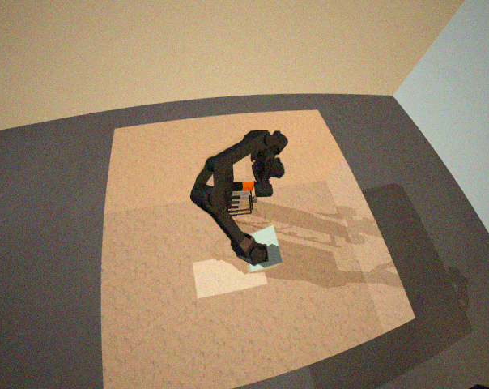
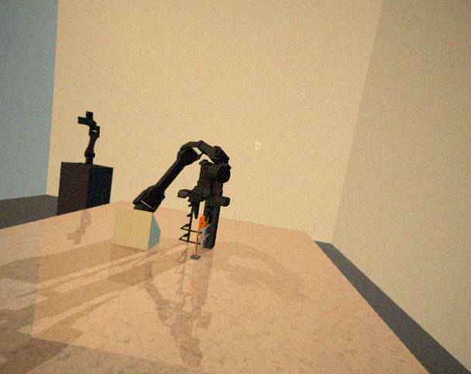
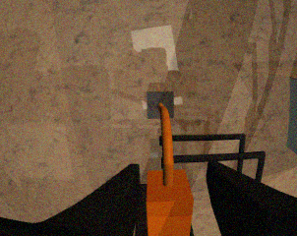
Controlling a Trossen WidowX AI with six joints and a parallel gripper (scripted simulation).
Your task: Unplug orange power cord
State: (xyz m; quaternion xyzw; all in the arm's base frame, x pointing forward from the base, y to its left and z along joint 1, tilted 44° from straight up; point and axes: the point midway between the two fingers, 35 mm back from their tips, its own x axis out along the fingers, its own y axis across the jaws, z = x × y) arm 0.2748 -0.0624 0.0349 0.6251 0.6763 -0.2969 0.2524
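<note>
Right now the orange plug is 6 cm to the left of my gripper tip.
</note>
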